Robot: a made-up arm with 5 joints. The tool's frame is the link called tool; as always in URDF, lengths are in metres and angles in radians.
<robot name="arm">
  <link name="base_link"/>
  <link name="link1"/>
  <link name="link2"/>
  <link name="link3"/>
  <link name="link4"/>
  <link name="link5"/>
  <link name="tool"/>
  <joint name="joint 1" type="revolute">
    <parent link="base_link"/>
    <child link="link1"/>
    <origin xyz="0.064 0 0.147" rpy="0 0 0"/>
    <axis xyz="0 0 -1"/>
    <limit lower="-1.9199" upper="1.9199" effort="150" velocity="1.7"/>
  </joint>
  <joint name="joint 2" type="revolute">
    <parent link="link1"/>
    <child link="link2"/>
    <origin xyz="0.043 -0.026 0.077" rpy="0 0 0"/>
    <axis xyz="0 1 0"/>
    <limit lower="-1.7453" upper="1.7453" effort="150" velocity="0.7"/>
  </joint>
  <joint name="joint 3" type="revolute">
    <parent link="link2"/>
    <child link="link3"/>
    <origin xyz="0.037 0 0.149" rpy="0 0 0"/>
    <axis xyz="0 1 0"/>
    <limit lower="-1.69" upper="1.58" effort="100" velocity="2.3"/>
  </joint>
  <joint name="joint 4" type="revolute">
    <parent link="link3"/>
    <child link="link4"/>
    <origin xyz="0.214 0 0.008" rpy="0 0 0"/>
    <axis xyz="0 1 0"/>
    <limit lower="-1.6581" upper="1.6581" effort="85" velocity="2.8"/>
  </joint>
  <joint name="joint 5" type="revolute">
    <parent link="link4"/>
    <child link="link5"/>
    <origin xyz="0.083 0.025 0" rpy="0 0 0"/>
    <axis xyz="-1 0 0"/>
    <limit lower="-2.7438" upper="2.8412" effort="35" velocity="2.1"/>
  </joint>
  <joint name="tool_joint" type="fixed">
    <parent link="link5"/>
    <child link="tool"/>
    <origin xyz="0 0 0" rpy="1.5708 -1.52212 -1.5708"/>
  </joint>
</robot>
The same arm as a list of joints. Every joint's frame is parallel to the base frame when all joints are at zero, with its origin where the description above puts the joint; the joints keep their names.
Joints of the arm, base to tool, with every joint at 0 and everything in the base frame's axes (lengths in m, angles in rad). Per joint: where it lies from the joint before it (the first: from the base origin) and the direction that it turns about. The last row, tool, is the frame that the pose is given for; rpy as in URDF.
joint 1: xyz 0.064 0 0.147 axis -z
joint 2: xyz 0.043 -0.026 0.077 axis +y
joint 3: xyz 0.037 0 0.149 axis +y
joint 4: xyz 0.214 0 0.008 axis +y
joint 5: xyz 0.083 0.025 0 axis -x
tool: xyz 0 0 0 rpy 1.5708 -1.5221 -1.5708
Joint limits (rad, base to tool): -1.9199..1.9199 -1.7453..1.7453 -1.69..1.58 -1.6581..1.6581 -2.7438..2.8412

